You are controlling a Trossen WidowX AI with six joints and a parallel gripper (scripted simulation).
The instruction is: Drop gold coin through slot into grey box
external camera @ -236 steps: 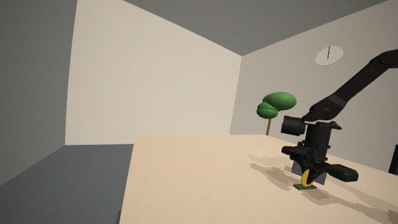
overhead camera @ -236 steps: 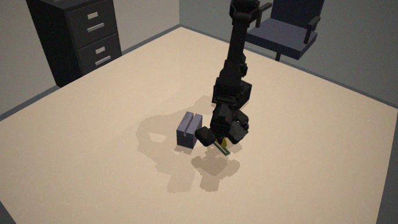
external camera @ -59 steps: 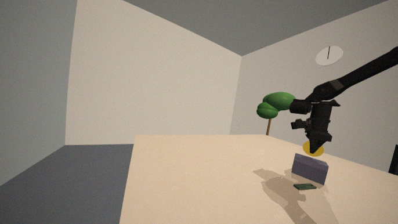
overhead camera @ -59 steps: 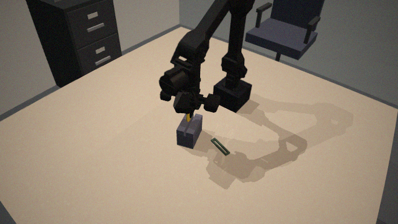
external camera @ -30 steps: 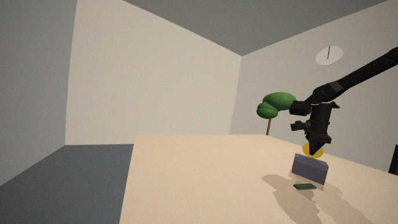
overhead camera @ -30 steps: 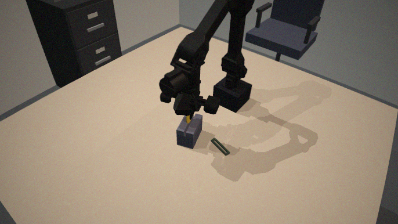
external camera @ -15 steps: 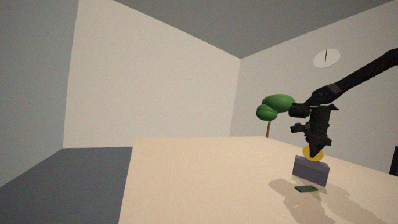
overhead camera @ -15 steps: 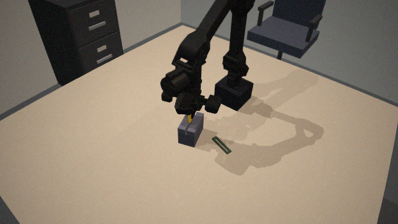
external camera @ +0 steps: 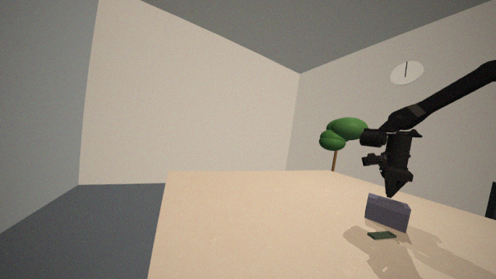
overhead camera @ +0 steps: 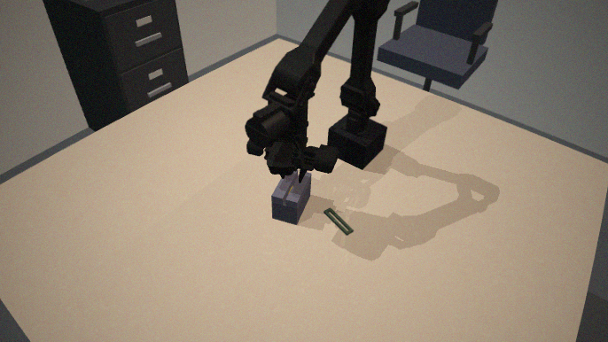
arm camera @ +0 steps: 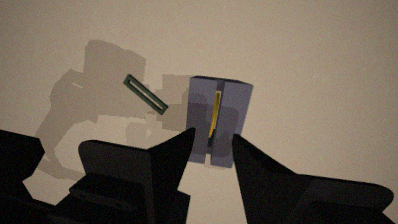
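The gold coin lies 60 mm below my gripper tip.
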